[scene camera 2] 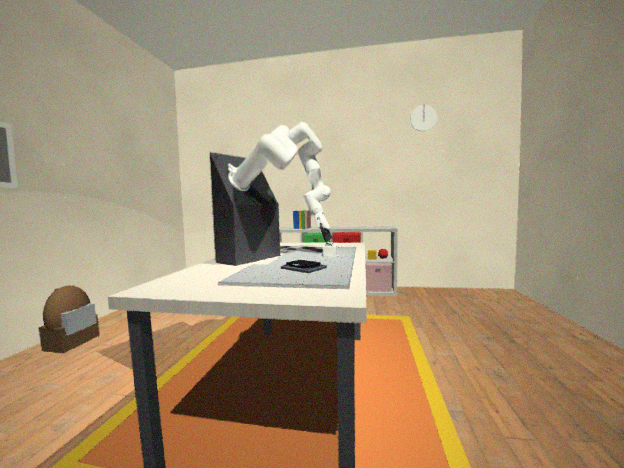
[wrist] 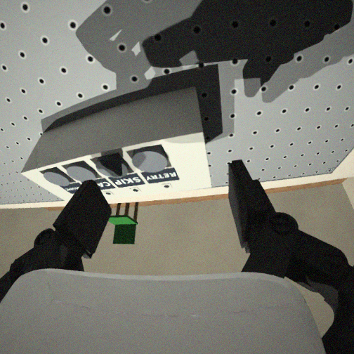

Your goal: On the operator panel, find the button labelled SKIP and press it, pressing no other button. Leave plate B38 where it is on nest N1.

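Places are measured from the arm's base along level axes (x down, y right, z back), in centimetres.
Pixels of known places: gripper, between the fingertips: (scene camera 2: 329, 240); arm's base, origin of its link: (scene camera 2: 238, 181).
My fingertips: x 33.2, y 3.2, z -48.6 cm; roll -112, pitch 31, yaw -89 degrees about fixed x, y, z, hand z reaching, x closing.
For each thing: its top centre in the pictures, then the offset to it from my fingertips. Level surfaces: height alone.
- operator panel, centre of its top: (scene camera 2: 330, 244) dx +1.7, dy +5.2, dz +1.4 cm
- dark plate, centre of its top: (scene camera 2: 303, 262) dx +4.7, dy +33.7, dz +26.5 cm
- dark nest, centre of its top: (scene camera 2: 303, 264) dx +5.5, dy +33.7, dz +26.5 cm
- grey perforated board, height of its surface: dx +7.3 cm
- pale table, height of its surface: dx +8.6 cm
The operator panel (scene camera 2: 329, 250) (wrist: 192, 165) is a pale box on the perforated board, with a row of round buttons and upside-down labels in the wrist view. The SKIP button (wrist: 113, 164) is second from the right and darkened by a shadow, between the RETRY button (wrist: 150, 160) and the button labelled CA..., whose label is partly hidden by the left finger. My gripper (scene camera 2: 328, 243) (wrist: 161, 188) is open and empty, close above the panel; contact cannot be told. A dark plate (scene camera 2: 303, 263) sits on a dark nest (scene camera 2: 303, 270); their markings are unreadable.
The grey perforated board (scene camera 2: 282, 279) (wrist: 280, 135) lies on the pale table (scene camera 2: 166, 291). A tall dark block (scene camera 2: 246, 231) stands behind the board's left side. A shelf unit (scene camera 2: 395, 261) and a green chair (wrist: 124, 232) are beyond the table.
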